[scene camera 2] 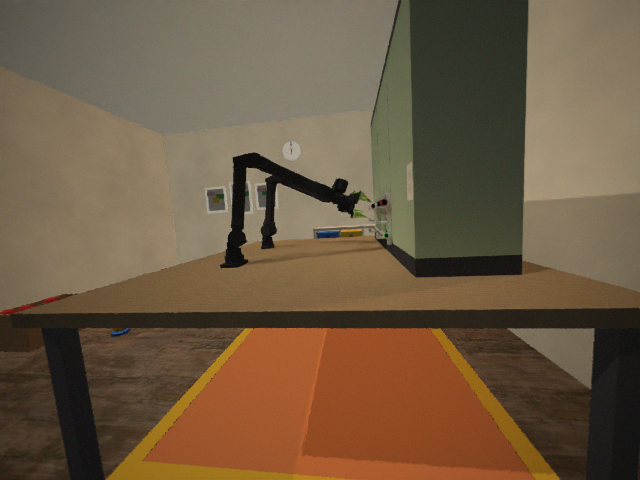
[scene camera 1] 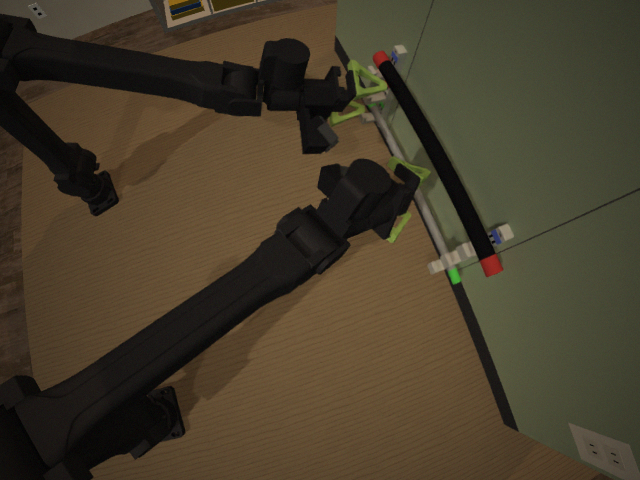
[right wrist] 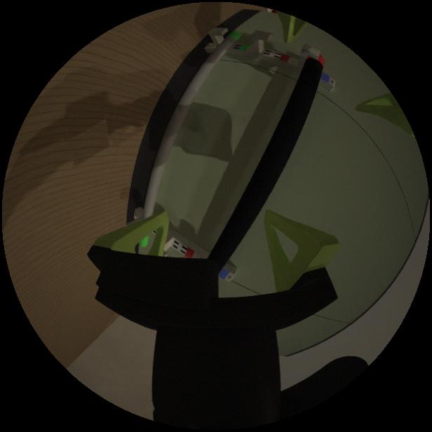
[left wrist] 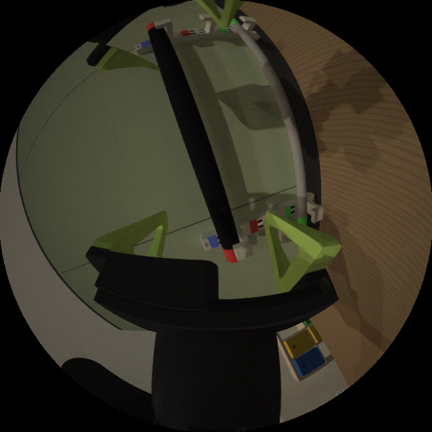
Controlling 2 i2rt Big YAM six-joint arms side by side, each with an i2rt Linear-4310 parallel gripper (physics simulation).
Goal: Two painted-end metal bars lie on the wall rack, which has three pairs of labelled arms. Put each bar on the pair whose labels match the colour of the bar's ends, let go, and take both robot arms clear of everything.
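Pixels of known places: left gripper, fingertip midpoint: (scene camera 2: 364, 204) (scene camera 1: 374, 98); right gripper, fingertip midpoint: (scene camera 2: 368, 209) (scene camera 1: 418, 192); left arm's base, origin of the base link: (scene camera 2: 268, 247) (scene camera 1: 101, 194); right arm's base, origin of the base link: (scene camera 2: 235, 265) (scene camera 1: 163, 413).
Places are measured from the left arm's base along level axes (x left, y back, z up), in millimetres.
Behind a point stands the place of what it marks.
The black bar with red ends (scene camera 1: 445, 167) @(z 269, x -524, y -684 mm) (left wrist: 192, 130) (right wrist: 275, 160) lies across the top arms of the rack, beside the blue labels (scene camera 1: 496, 236) @(z 283, x -671, y -673 mm) (left wrist: 213, 242). The grey bar with green ends (scene camera 1: 431, 222) @(z 109, x -578, y -680 mm) (left wrist: 292, 130) (right wrist: 165, 145) lies on the lowest arms, beside the green labels (left wrist: 288, 211). The middle arms by the red labels (left wrist: 254, 226) (right wrist: 189, 252) carry no bar. My left gripper (scene camera 1: 373, 98) @(z 266, x -334, y -666 mm) (left wrist: 215, 215) is open and empty, off the rack near its upper end in scene camera 1. My right gripper (scene camera 1: 417, 195) @(z 231, x -529, y -630 mm) (right wrist: 215, 215) is open and empty, in front of the bars.
The green wall panel (scene camera 1: 558, 129) @(z 467, x -600, y -709 mm) (scene camera 2: 465, 129) @(z 430, x -1123, y -742 mm) stands behind the rack, with a dark strip (scene camera 1: 483, 351) @(z 33, x -897, y -643 mm) along its foot. The wooden table (scene camera 1: 336, 372) @(z 0, x -743, y -331 mm) (scene camera 2: 310, 289) @(z 0, x -1115, y -268 mm) lies under both arms. A wall socket plate (scene camera 1: 604, 450) @(z 306, x -1040, y -610 mm) is at the lower right of scene camera 1.
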